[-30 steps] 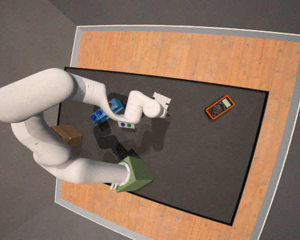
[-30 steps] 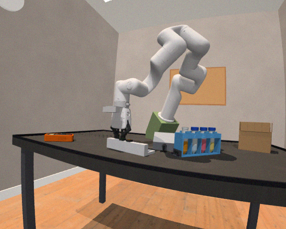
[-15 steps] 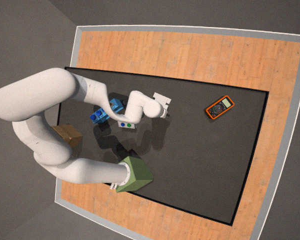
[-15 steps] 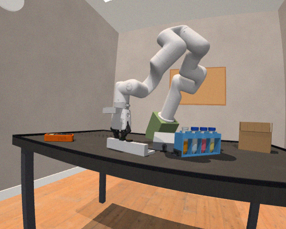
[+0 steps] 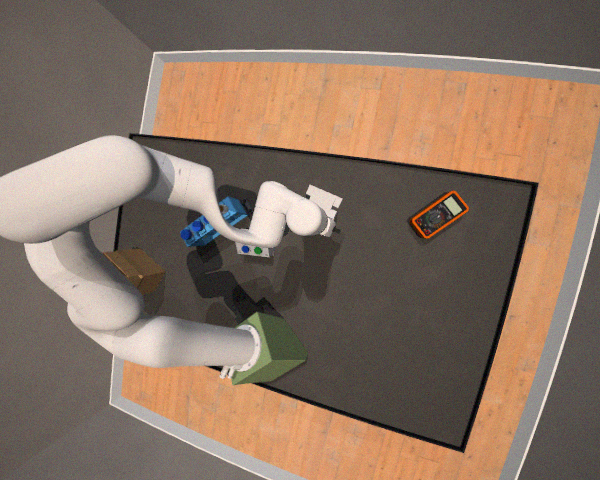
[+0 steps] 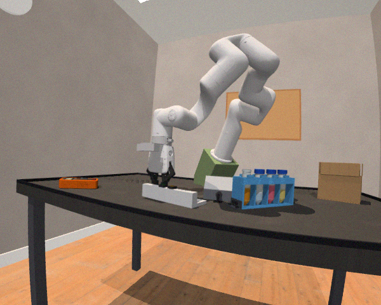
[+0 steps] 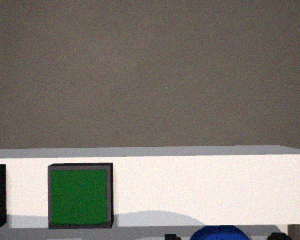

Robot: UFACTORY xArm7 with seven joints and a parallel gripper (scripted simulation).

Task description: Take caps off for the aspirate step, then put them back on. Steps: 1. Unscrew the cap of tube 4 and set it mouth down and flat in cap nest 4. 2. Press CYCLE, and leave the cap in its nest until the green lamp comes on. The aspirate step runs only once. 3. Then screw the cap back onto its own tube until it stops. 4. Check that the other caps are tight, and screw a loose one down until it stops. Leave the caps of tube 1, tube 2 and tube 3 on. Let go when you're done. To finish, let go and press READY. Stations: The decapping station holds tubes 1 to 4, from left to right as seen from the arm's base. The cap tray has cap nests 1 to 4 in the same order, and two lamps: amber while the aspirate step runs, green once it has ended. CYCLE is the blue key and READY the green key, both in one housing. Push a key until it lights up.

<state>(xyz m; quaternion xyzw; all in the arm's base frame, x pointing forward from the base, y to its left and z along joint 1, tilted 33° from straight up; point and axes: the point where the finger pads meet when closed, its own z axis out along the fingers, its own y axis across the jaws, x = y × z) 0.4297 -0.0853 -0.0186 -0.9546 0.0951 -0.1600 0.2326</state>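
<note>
Now: the blue cap 2 cm below my hand. Round my hand: blue cycle key (21 cm to the left, 16 cm behind, 3 cm above); key housing (19 cm to the left, 13 cm behind, 2 cm above); green ready key (17 cm to the left, 15 cm behind, 3 cm above).
</note>
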